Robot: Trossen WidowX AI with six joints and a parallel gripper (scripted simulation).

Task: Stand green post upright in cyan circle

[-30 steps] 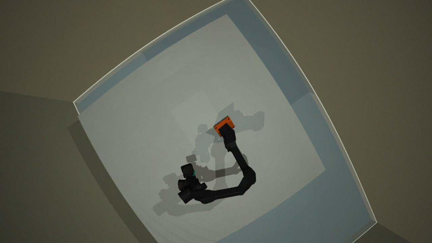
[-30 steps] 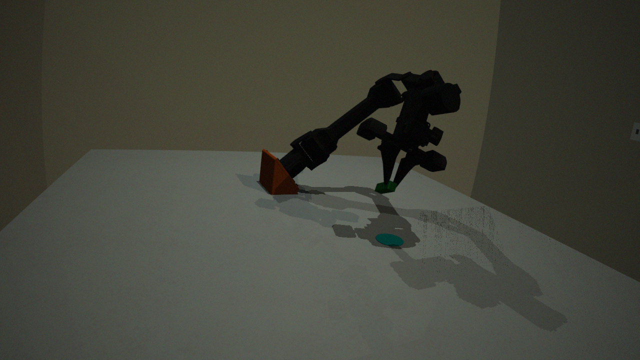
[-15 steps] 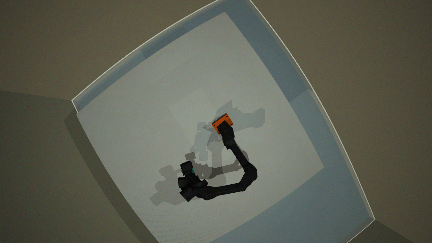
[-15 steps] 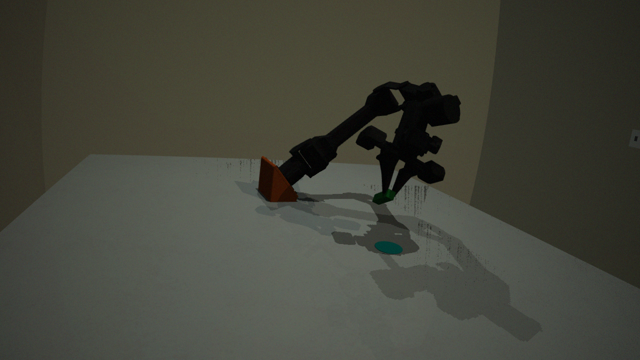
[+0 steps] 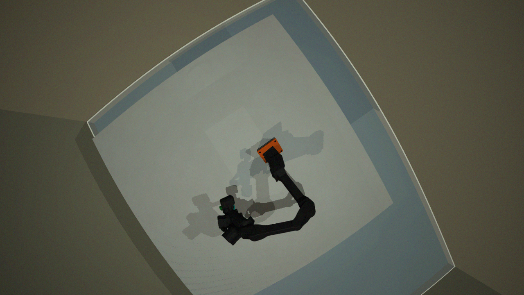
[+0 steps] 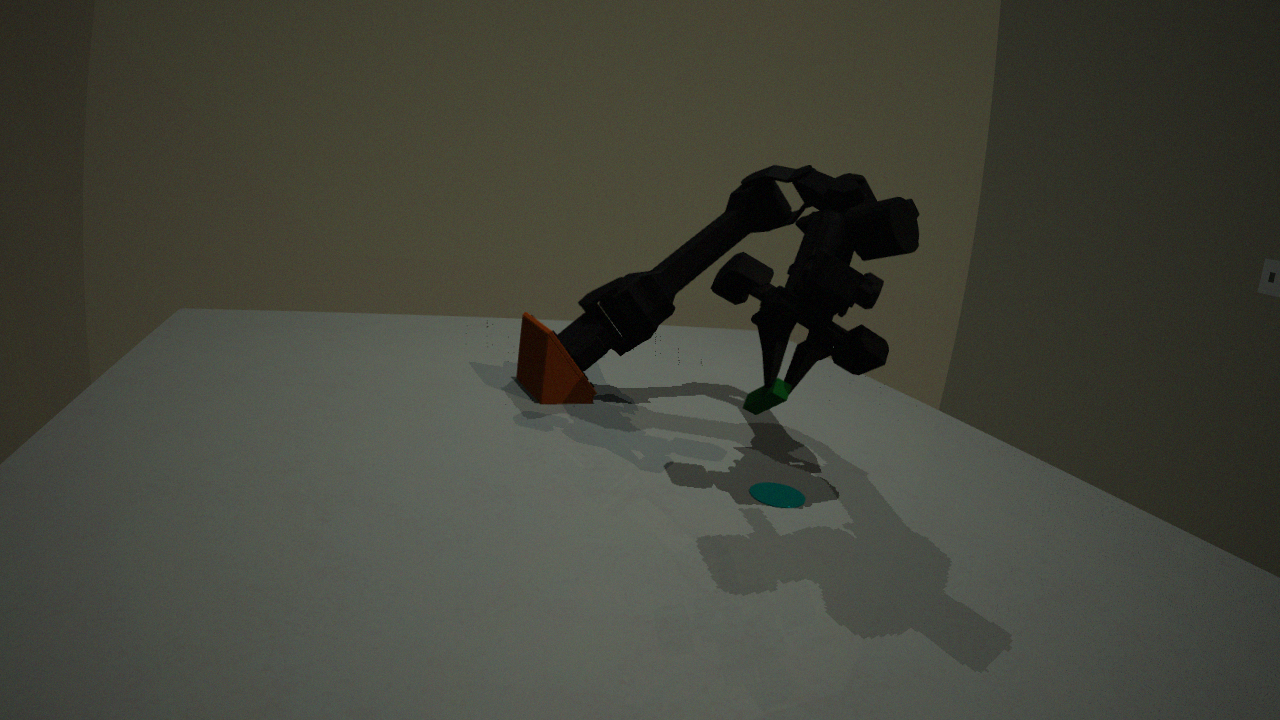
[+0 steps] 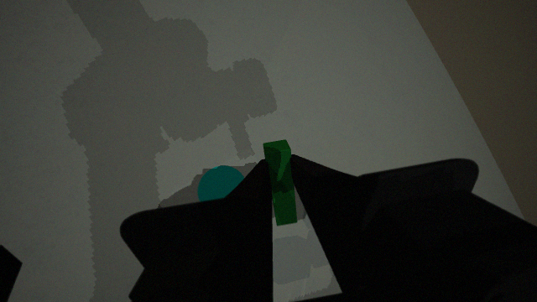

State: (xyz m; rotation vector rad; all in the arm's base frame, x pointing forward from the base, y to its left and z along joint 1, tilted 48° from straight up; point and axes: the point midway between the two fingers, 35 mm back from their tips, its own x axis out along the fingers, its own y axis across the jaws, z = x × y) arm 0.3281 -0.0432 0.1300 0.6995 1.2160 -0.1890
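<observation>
Now: the cyan circle 11 cm below my gripper tip and 3 cm to the left of it. The rest, counted from my gripper tip: green post: 2 cm behind, 1 cm below.
</observation>
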